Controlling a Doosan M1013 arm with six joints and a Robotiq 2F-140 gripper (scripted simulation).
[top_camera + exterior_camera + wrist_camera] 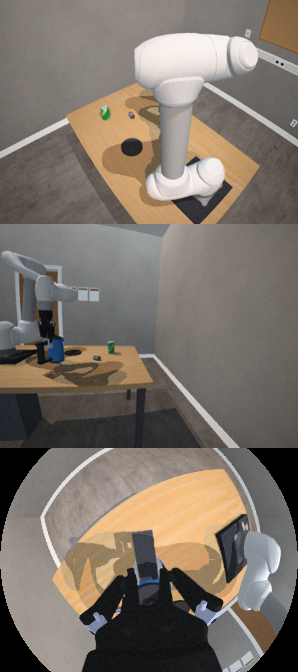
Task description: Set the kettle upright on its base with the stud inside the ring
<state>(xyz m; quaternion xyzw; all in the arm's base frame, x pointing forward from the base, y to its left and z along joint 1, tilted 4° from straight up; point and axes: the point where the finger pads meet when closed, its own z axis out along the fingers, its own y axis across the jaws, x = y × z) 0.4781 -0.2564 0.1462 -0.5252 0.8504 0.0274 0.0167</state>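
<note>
The blue kettle is 1 cm ahead of my hand, 2 cm to the left of it and 5 cm below it. From my hand the other things lie so: round black base (5 cm ahead, 36 cm to the left, 18 cm below); then green can (42 cm ahead, 34 cm to the left, 13 cm below).
</note>
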